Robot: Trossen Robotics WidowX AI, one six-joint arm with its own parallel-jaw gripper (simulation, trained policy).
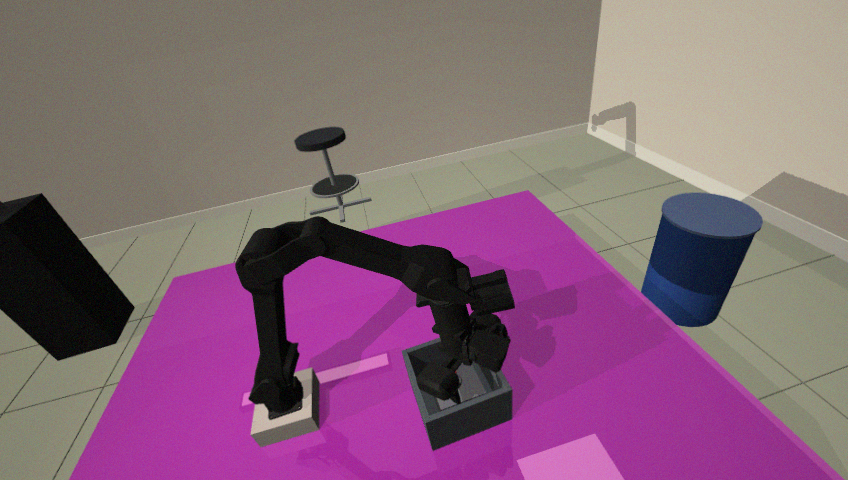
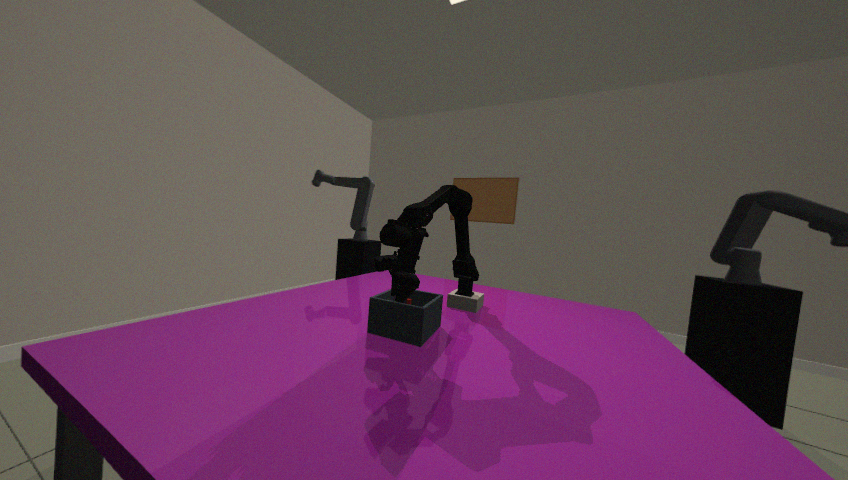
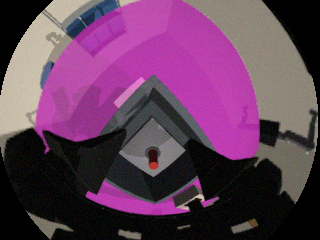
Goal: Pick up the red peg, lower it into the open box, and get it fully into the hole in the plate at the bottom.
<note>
I see my gripper (image 1: 471,384), a dark grey box (image 1: 459,422) and a grey plate (image 1: 471,387).
The dark grey box is seen too in image 2 (image 2: 414,324) and in image 3 (image 3: 152,98). The grey plate is seen too in image 3 (image 3: 151,135). My gripper shows as well in image 2 (image 2: 394,301) and in image 3 (image 3: 158,137). Image 2 misses the grey plate, which is hidden by the dark grey box.
</note>
